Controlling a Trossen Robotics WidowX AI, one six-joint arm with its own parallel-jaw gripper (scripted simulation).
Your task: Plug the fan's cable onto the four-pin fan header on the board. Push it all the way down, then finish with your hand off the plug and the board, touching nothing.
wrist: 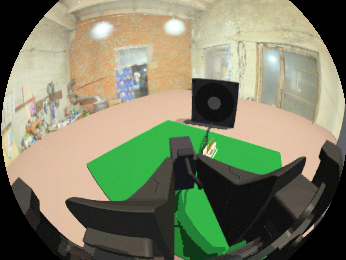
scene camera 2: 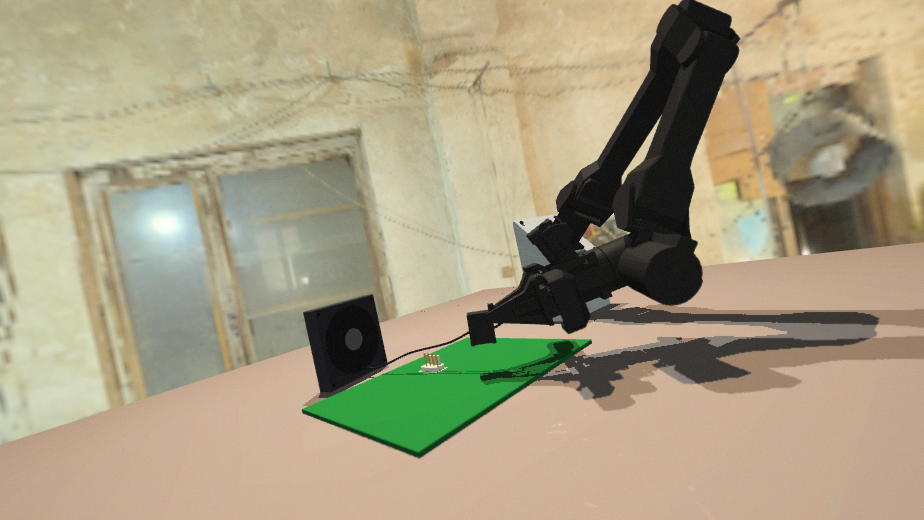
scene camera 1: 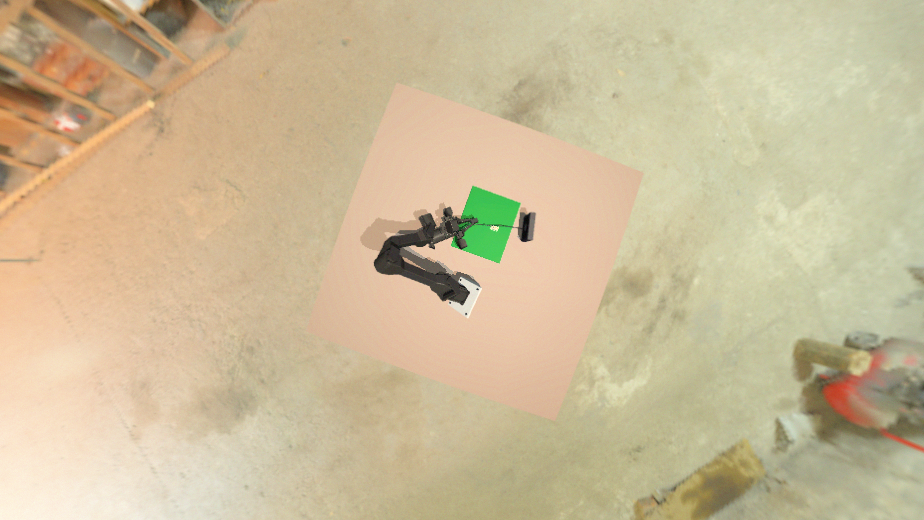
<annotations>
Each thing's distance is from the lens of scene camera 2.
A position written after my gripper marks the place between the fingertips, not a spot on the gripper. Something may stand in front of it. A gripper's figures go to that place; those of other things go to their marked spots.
my gripper [scene camera 2: 485, 317]: 0.48 m
black plug [scene camera 2: 481, 332]: 0.47 m
black fan [scene camera 2: 343, 336]: 0.62 m
green board [scene camera 2: 414, 412]: 0.43 m
The marked spots on the black fan and the green board are 0.23 m apart.
</annotations>
